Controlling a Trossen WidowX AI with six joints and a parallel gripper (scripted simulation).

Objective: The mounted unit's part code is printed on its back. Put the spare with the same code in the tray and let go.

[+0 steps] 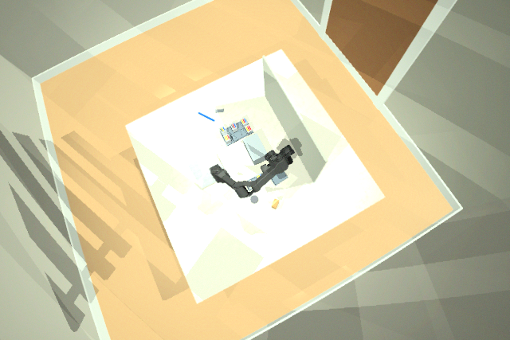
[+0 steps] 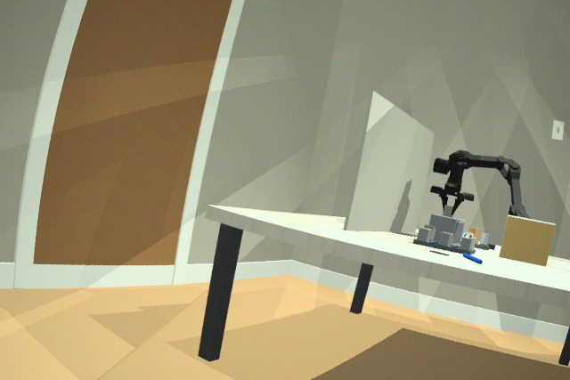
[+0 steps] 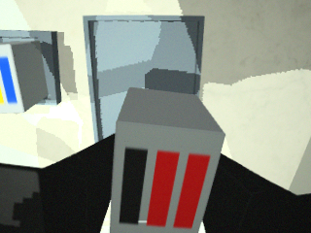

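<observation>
My gripper tip is 10 cm above the blue-grey tray and 1 cm past it. Round my gripper tip: grey round piece: 21 cm behind, 10 cm below, 8 cm to the right; then tan box: 17 cm to the right, 11 cm behind, 7 cm below; then grey spare block: 2 cm above.
</observation>
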